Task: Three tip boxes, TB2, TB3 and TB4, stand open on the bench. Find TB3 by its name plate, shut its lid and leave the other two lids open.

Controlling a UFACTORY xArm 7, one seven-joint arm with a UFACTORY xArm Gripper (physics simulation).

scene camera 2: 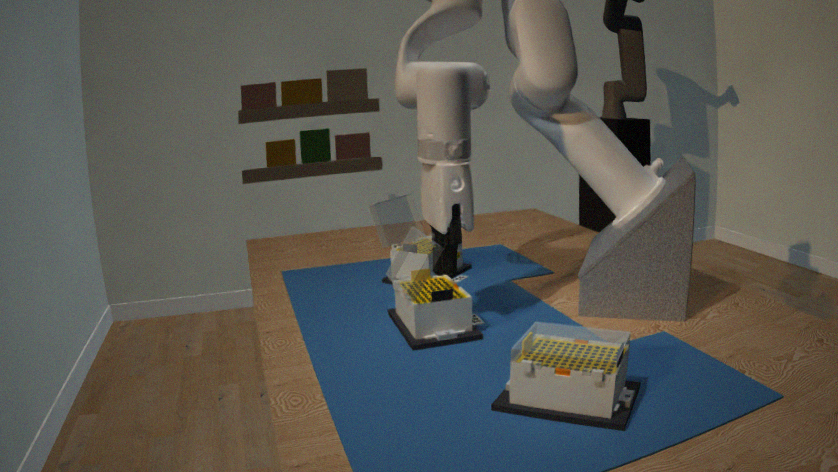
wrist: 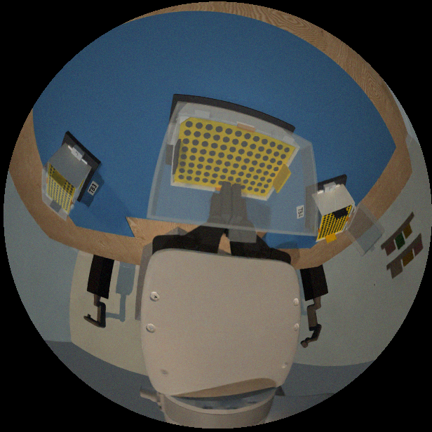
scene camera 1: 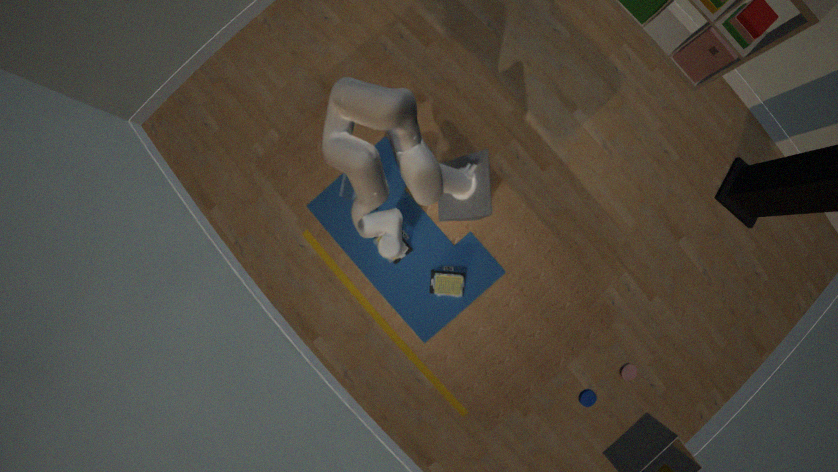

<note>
In view: a clear lid (scene camera 2: pixel 393 218), a clear lid (scene camera 2: pixel 577 348), a clear lid (scene camera 2: pixel 418 254) and a blue mat (wrist: pixel 118 107).
</note>
